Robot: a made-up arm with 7 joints.
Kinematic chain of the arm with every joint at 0, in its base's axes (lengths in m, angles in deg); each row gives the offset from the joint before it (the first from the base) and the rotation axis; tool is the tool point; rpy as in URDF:
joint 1: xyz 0 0 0.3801 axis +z
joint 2: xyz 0 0 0 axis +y
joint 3: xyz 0 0 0.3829 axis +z
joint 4: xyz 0.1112 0 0 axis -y
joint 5: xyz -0.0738 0 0.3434 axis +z
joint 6: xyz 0 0 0 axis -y
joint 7: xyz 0.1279 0 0 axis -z
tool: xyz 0 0 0 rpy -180 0 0
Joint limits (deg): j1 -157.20..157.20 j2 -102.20..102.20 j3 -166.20..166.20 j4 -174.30..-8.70 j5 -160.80..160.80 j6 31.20..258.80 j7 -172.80..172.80
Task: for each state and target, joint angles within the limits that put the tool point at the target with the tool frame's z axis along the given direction. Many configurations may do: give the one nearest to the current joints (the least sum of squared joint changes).
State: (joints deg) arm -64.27 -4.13 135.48 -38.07 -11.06 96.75 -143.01
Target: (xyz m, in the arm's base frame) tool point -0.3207 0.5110 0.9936 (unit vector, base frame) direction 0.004 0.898 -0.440
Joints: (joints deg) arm -42.84 -21.34 150.44 -49.85 -15.89 127.62 -143.01
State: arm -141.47 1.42 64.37 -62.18 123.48 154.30 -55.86
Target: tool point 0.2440 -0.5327 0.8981 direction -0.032 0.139 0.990
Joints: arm -134.11 30.28 99.50 -75.37 144.00 100.50 -55.86
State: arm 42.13 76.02 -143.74 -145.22 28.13 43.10 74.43
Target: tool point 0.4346 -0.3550 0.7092 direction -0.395 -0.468 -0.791
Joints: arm 18.24 91.14 -125.58 -109.29 56.96 88.48 74.43
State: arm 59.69 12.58 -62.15 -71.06 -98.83 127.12 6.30
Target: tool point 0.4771 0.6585 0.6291 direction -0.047 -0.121 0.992
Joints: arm 85.17 59.30 -71.01 -53.17 -121.27 88.45 6.30
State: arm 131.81 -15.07 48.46 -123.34 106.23 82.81 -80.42
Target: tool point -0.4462 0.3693 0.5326 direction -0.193 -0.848 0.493
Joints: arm 106.09 11.88 28.19 -117.48 92.70 50.49 -80.42
